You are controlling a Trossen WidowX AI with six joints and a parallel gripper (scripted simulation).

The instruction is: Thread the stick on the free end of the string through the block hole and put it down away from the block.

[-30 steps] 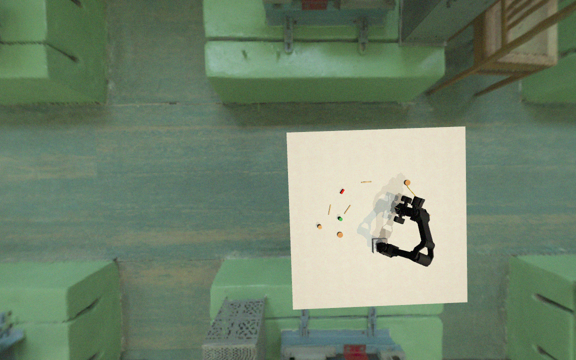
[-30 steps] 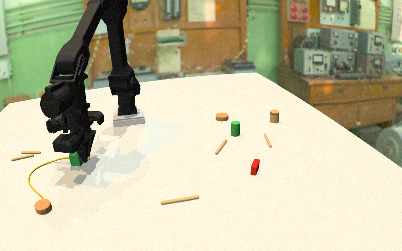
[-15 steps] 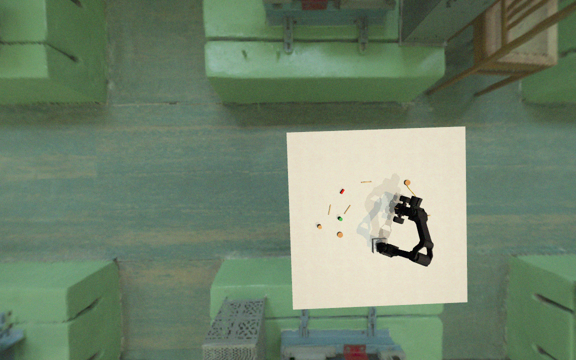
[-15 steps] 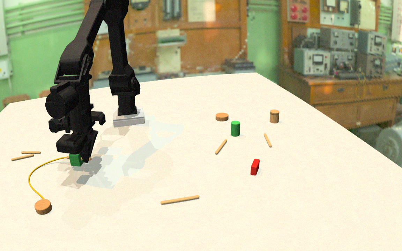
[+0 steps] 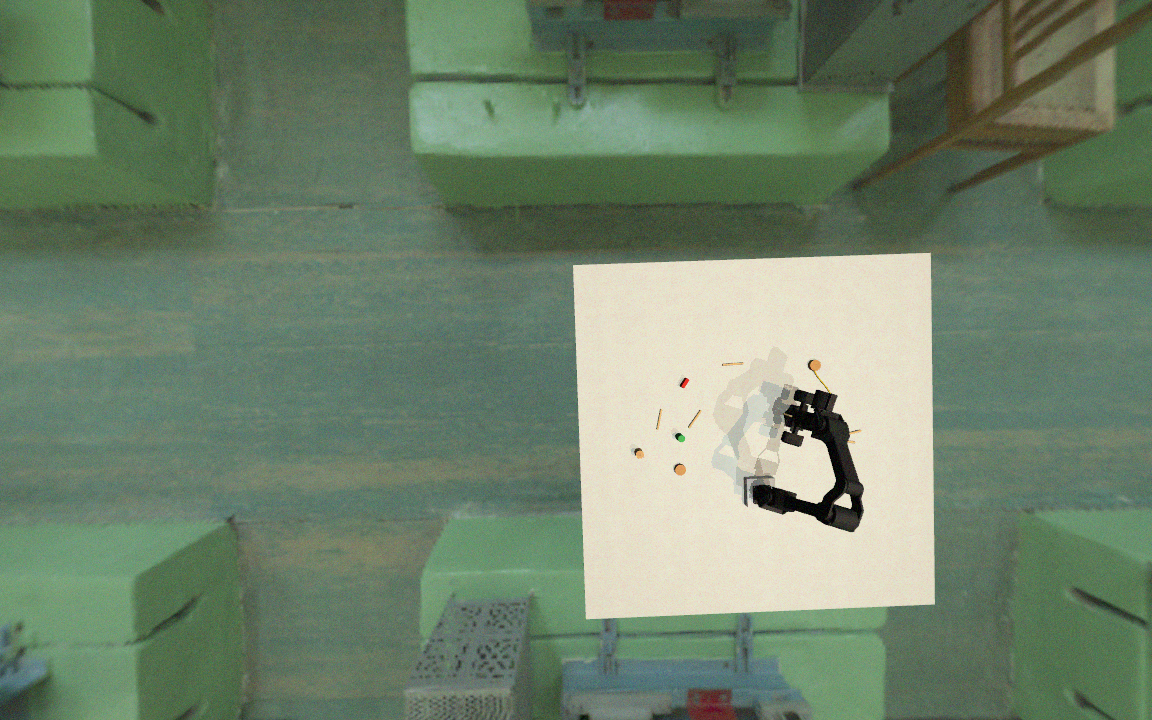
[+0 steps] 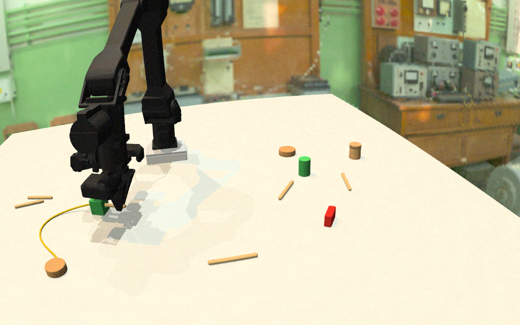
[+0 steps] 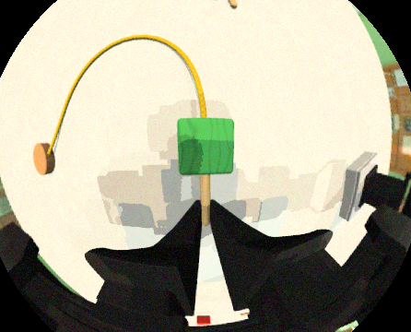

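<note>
The green block lies 1 cm behind my gripper tip, 5 cm to the right of it and 1 cm above it. Round my gripper tip: red block: 13 cm ahead, 37 cm to the left; then round wooden button: 18 cm ahead, 11 cm to the right; then thin wooden stick: 1 cm behind, 4 cm to the right, 1 cm above.
</note>
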